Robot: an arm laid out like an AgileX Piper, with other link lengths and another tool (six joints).
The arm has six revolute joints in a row. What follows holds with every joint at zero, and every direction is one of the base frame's. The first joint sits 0.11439 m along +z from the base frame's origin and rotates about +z. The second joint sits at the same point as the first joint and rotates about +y. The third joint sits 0.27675 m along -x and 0.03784 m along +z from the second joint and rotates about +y. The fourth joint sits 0.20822 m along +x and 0.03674 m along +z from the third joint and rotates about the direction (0.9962, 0, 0.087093). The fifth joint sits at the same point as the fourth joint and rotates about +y. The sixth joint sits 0.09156 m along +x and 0.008 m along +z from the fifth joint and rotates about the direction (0.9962, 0, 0.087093). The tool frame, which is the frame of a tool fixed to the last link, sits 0.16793 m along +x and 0.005 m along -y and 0.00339 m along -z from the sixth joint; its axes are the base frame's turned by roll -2.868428, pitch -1.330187 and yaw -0.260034 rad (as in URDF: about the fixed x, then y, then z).
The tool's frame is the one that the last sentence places.
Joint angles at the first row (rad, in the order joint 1, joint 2, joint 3, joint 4, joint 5, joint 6):
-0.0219, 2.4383, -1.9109, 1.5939, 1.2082, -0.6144
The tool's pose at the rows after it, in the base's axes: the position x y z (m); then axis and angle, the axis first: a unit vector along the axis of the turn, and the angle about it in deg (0 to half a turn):
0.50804, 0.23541, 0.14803, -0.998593, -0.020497, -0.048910, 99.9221
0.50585, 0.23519, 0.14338, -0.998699, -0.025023, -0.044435, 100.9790
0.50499, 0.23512, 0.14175, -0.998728, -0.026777, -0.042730, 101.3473
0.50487, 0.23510, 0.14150, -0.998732, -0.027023, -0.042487, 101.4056
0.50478, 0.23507, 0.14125, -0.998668, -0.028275, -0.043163, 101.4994
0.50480, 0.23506, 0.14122, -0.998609, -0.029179, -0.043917, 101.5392
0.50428, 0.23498, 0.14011, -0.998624, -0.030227, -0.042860, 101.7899
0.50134, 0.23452, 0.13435, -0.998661, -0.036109, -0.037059, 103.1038
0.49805, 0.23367, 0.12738, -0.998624, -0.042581, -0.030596, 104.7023
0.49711, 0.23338, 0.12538, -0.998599, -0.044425, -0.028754, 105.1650
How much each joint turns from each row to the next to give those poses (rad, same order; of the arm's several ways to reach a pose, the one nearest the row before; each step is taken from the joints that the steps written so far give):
0.0000, 0.0000, -0.0011, -0.0063, 0.0000, 0.0027
0.0000, 0.0000, -0.0001, -0.0209, 0.0000, 0.0000
0.0000, 0.0000, 0.0001, -0.0075, 0.0003, 0.0000
0.0000, 0.0000, -0.0001, -0.0011, 0.0000, 0.0000
0.0000, 0.0000, 0.0001, -0.0010, 0.0000, -0.0023
0.0000, 0.0000, 0.0000, 0.0000, 0.0000, -0.0019
0.0000, 0.0000, 0.0000, -0.0049, 0.0000, 0.0000
0.0000, 0.0000, 0.0000, -0.0263, 0.0008, 0.0000
0.0000, 0.0000, 0.0000, -0.0314, 0.0000, 0.0000
0.0000, 0.0000, -0.0001, -0.0091, 0.0000, 0.0000

